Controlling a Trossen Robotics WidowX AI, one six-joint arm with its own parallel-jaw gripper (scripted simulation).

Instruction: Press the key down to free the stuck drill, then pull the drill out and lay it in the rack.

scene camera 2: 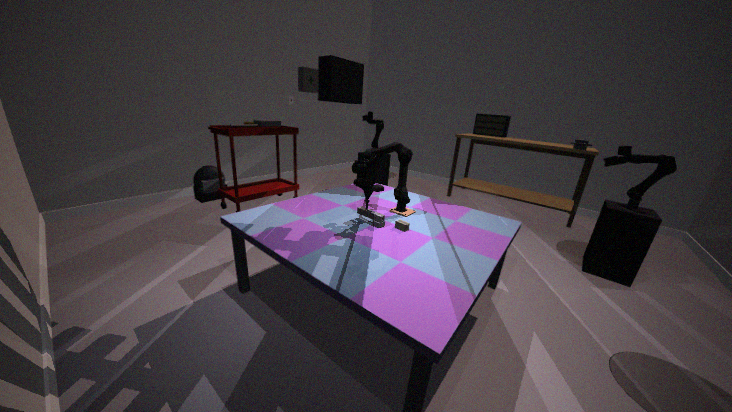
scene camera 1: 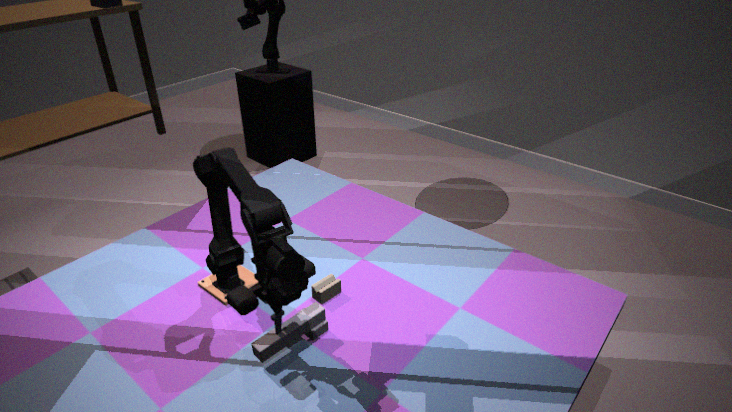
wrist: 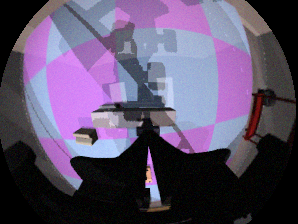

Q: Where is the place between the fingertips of the gripper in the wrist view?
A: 148, 132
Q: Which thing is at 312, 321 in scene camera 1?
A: A grey block fixture.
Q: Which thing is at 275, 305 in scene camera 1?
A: The gripper.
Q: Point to a grey block fixture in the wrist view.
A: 109, 116
